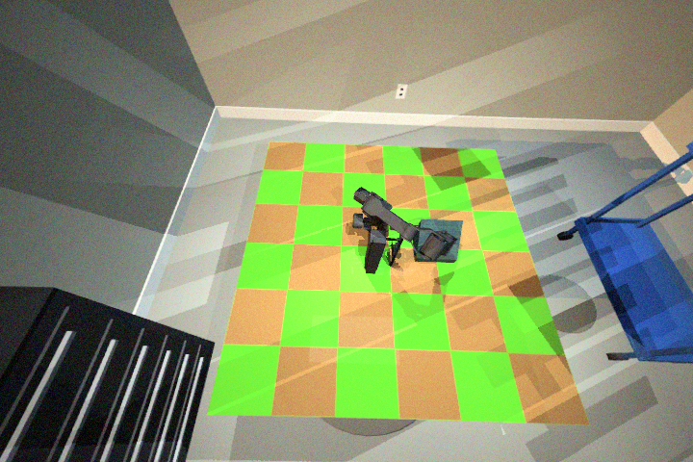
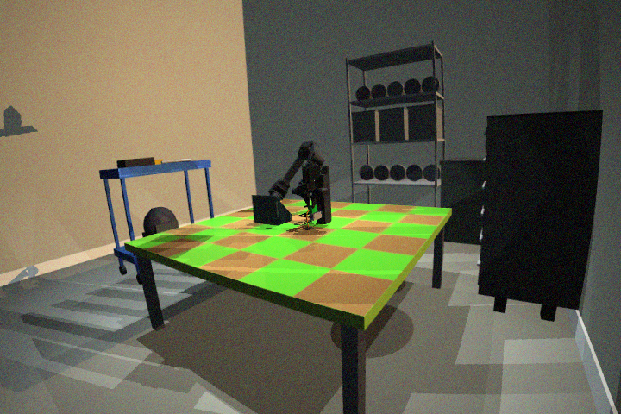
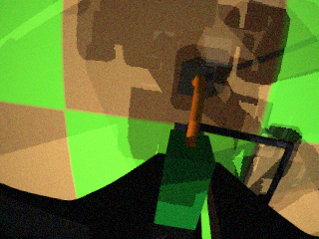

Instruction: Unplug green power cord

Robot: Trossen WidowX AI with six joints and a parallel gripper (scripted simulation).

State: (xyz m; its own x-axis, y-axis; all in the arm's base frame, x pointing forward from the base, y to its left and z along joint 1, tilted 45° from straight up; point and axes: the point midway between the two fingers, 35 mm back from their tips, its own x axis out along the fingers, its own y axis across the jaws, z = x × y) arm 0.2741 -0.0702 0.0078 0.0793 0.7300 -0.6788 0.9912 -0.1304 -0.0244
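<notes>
Right now the green plug is 30 mm to the left of my gripper tip.
</notes>
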